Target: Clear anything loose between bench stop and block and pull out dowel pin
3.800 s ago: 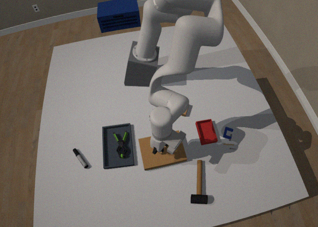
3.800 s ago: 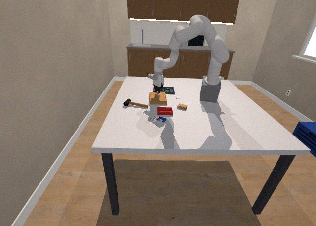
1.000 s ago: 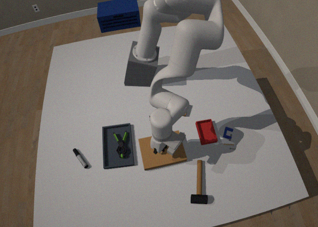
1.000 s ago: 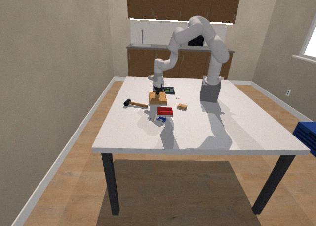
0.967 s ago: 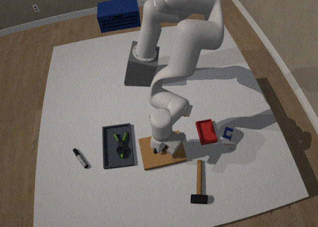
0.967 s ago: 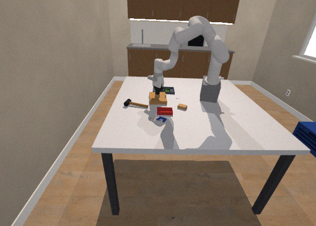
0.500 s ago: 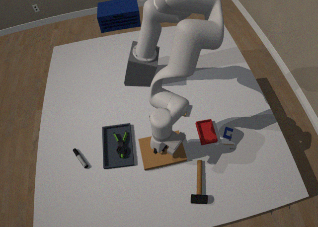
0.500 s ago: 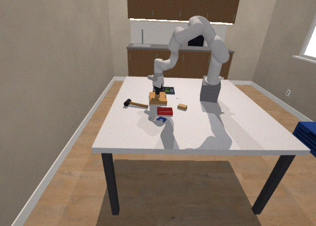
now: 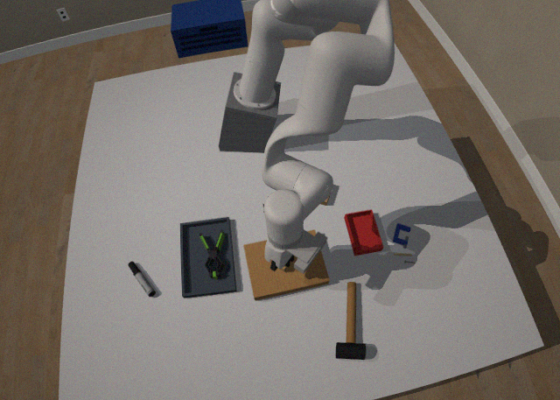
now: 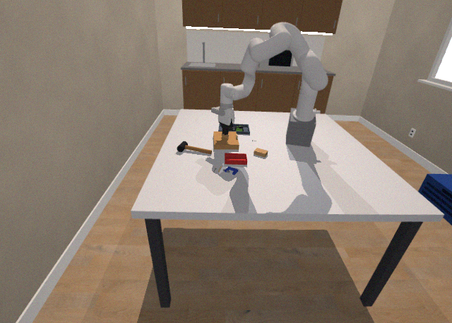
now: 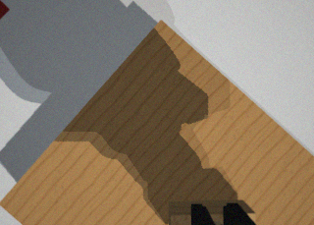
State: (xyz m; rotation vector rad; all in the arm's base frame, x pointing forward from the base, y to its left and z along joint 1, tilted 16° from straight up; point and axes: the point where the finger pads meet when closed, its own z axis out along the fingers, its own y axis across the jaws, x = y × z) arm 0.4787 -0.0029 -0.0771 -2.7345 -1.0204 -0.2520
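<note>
The dowel pin lies 20 mm below my hand. From my hand the other things lie so: red box: 40 mm behind, 230 mm to the left, 70 mm below; grey tray: 80 mm behind, 210 mm to the right, 70 mm below; small wooden block: 30 mm below.
</note>
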